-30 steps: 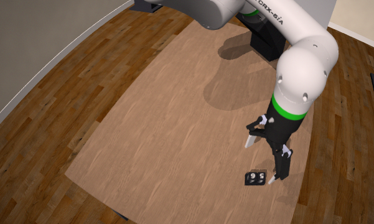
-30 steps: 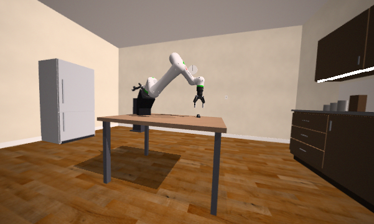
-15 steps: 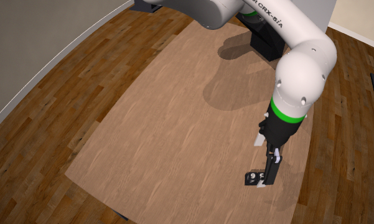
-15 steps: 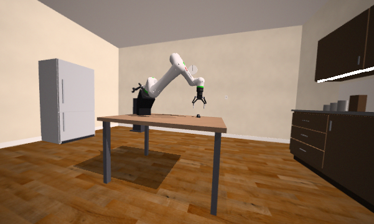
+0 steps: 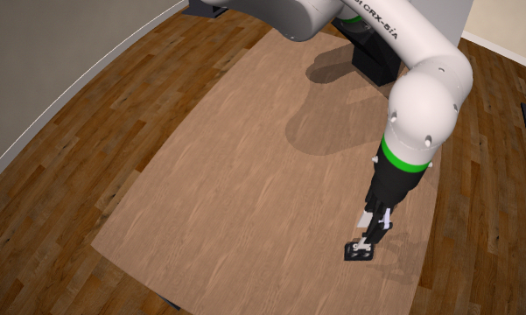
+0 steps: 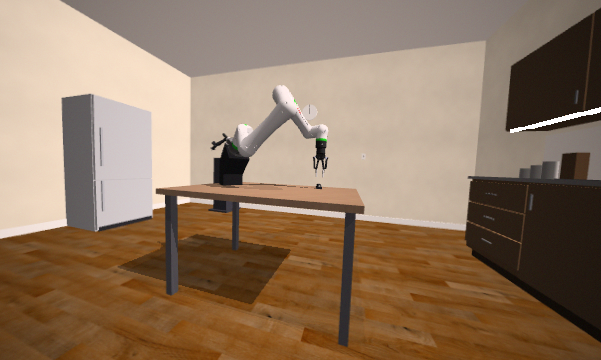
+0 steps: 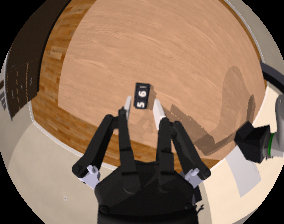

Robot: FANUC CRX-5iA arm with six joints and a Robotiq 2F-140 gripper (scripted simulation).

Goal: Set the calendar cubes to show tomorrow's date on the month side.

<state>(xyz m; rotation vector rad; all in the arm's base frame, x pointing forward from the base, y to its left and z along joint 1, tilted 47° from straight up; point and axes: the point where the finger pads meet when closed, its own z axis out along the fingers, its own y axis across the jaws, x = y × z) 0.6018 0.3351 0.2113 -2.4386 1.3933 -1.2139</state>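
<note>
My hand is 120 mm above the black tray, 20 mm to the right of it and 10 mm past it.
</note>
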